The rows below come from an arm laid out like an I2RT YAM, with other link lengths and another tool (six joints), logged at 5 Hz.
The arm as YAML. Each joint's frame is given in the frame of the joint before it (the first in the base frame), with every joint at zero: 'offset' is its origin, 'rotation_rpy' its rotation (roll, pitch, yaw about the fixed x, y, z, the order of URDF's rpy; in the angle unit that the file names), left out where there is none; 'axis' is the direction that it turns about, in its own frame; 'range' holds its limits. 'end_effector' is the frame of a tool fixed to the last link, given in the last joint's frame.
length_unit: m
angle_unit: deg
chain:
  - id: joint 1
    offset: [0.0, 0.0, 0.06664]
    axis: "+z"
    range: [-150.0, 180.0]
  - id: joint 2
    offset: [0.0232, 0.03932, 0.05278]
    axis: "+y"
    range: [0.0, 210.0]
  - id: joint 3
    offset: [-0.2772, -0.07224, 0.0]
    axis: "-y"
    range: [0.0, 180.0]
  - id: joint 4
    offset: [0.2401, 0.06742, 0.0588]
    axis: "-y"
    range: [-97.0, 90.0]
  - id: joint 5
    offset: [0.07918, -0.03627, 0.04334]
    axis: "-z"
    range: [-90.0, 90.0]
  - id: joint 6
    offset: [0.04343, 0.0, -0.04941]
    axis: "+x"
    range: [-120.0, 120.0]
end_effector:
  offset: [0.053, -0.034, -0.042]
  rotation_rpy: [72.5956, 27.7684, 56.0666]
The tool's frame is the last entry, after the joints.
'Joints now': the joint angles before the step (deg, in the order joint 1, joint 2, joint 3, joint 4, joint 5, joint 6). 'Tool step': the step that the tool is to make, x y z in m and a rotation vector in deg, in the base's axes. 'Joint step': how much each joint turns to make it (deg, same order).
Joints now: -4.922, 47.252, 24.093, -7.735, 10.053, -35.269
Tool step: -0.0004, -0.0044, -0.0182, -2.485, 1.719, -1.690
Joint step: 0.016, 2.966, -3.647, 5.386, 2.826, -1.372
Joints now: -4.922, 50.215, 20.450, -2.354, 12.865, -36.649
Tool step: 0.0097, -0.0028, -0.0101, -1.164, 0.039, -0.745
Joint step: -0.016, 5.235, -1.446, 6.886, 1.234, -0.617
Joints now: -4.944, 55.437, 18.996, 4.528, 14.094, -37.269
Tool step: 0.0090, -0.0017, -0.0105, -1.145, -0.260, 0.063
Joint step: 0.014, 5.118, -1.632, 7.359, 0.545, -1.010
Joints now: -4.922, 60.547, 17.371, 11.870, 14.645, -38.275
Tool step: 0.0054, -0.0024, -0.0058, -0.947, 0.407, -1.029
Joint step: 0.016, 3.905, -0.228, 3.889, 1.402, -0.301
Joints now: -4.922, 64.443, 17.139, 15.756, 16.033, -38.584
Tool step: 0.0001, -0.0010, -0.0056, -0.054, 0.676, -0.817
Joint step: -0.012, 1.806, -0.404, 1.444, 0.742, 0.345
